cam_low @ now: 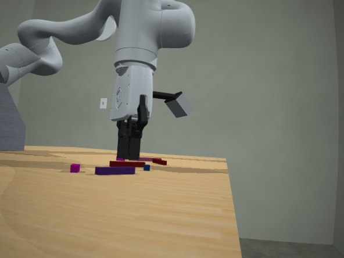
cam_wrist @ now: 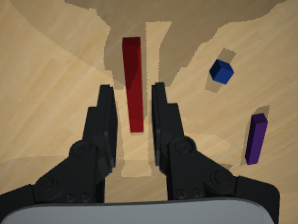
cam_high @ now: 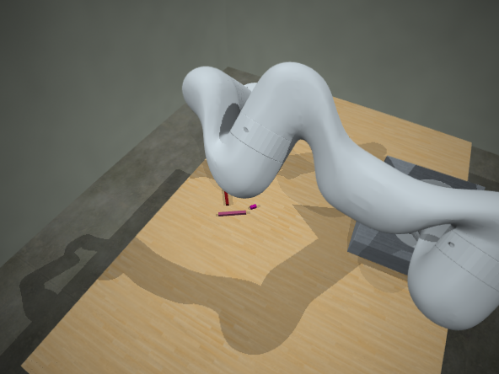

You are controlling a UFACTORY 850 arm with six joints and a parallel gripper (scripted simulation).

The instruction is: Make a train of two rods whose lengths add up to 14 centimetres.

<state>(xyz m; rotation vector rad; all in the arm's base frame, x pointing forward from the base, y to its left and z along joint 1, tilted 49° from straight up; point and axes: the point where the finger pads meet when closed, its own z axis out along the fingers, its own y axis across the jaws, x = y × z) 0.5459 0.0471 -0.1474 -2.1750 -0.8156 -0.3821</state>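
My hand is 50 mm short of the blue cube, 30 mm to the left of it and 30 mm above it. The rest, counted from my hand: pink rod (190 mm to the left, 30 mm below, 20 mm behind); purple rod (120 mm to the right, 30 mm below, 20 mm ahead); red rod (140 mm to the left, 30 mm below, 30 mm ahead).
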